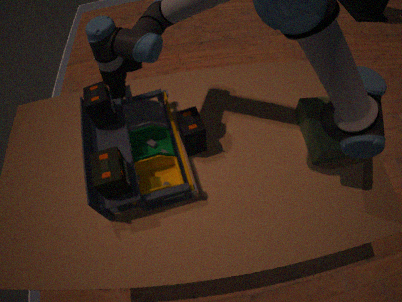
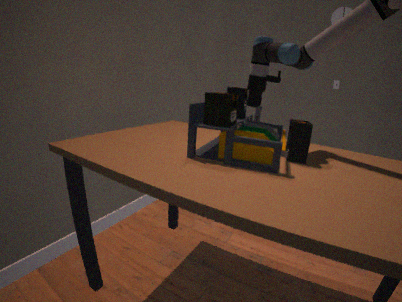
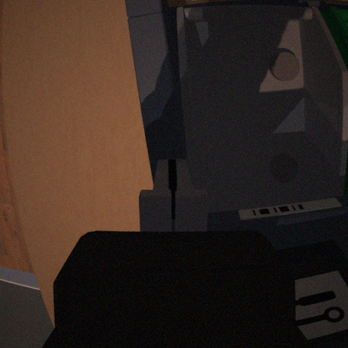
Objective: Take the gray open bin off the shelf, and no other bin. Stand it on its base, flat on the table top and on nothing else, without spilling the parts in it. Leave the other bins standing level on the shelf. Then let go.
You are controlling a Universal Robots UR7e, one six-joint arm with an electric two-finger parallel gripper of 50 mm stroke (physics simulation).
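Frame: origin at the arm's base, x ahead, y left, z up, level; metres.
Seen in the pictures: gripper, between the fingertips: [image 1: 129, 99] [image 2: 256, 121].
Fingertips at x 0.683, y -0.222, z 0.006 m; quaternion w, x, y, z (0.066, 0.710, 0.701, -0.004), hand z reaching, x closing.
Offsets run from my fingertips to a thing's top centre. Level surfaces: height alone.
The gray open bin @(dx -0.027, dy +0.059, dz -0.008 m) [image 1: 142, 109] [image 3: 225, 125] sits in the shelf [image 1: 88, 175] [image 2: 192, 142] [image 3: 150, 65], in the end bay beside the green bin @(dx -0.039, dy +0.175, dz -0.008 m) [image 1: 139, 134] [image 2: 261, 131]. A round gray piece [image 3: 286, 67] shows inside it. The yellow bin @(dx -0.055, dy +0.285, dz -0.008 m) [image 1: 150, 169] [image 2: 250, 152] stands at the other end of the row. My gripper [image 1: 120, 99] [image 2: 256, 114] [image 3: 171, 177] points down at the gray bin's outer side, near its labelled end. Its fingers are shut together with nothing between them. Whether the fingertips touch the bin's wall cannot be told.
Two black boxes @(dx +0.043, dy +0.298, dz +0.110 m) [image 1: 110, 172] [image 2: 220, 109] stand on the shelf's raised back deck, one close beside my gripper. Another black box @(dx -0.191, dy +0.160, dz +0.043 m) [image 1: 192, 132] [image 2: 300, 141] stands on the table @(dz -0.089 m) [image 1: 250, 210] [image 2: 150, 170], close to the yellow front rail @(dx -0.143, dy +0.160, dz -0.024 m) [image 1: 177, 135]. A dark green block [image 1: 315, 142] is by the arm's base.
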